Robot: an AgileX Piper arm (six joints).
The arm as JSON. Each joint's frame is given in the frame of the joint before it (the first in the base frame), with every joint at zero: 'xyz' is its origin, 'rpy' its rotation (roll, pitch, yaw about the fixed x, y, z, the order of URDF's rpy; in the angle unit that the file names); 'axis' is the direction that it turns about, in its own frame. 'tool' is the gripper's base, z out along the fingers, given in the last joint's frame.
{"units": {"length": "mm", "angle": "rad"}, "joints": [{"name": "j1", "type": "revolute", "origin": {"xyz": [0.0, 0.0, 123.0], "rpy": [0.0, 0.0, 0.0]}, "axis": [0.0, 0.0, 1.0]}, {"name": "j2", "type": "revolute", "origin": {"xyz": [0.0, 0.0, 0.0], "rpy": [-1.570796, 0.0, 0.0]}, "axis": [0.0, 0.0, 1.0]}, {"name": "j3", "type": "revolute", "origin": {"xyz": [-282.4, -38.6, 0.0], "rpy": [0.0, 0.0, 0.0]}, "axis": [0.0, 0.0, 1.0]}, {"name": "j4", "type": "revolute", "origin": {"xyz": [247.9, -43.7, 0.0], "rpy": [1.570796, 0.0, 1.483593]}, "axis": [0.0, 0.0, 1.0]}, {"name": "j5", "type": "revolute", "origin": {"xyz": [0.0, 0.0, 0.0], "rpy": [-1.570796, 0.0, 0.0]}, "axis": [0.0, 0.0, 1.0]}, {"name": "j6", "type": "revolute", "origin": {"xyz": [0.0, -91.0, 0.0], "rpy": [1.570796, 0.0, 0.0]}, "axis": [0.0, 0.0, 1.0]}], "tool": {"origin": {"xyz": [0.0, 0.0, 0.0], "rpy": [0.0, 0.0, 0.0]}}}
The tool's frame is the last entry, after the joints.
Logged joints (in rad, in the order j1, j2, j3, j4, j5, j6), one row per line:
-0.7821 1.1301 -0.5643 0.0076 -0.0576 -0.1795
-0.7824 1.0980 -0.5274 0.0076 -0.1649 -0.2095
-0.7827 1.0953 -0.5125 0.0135 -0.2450 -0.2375
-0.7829 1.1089 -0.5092 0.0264 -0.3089 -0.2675
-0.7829 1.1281 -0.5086 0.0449 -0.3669 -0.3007
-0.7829 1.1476 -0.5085 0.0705 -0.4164 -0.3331
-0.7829 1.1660 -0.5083 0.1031 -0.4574 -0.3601
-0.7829 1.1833 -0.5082 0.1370 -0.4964 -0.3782
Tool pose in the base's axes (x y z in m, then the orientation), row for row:
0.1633 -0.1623 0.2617 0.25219 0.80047 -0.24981 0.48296
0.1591 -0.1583 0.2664 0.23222 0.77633 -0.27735 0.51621
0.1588 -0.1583 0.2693 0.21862 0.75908 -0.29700 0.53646
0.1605 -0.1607 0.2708 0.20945 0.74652 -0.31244 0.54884
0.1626 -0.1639 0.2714 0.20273 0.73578 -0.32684 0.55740
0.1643 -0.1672 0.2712 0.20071 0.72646 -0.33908 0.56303
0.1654 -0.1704 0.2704 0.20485 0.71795 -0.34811 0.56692
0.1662 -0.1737 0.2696 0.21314 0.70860 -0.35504 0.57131
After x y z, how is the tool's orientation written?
As a quaternion, x y z w.
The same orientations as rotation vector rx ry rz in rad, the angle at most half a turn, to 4 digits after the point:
0.6145 1.9504 -0.6087
0.5577 1.8643 -0.6660
0.5205 1.8071 -0.7071
0.4960 1.7679 -0.7399
0.4784 1.7362 -0.7712
0.4725 1.7101 -0.7982
0.4814 1.6874 -0.8181
0.5000 1.6623 -0.8329

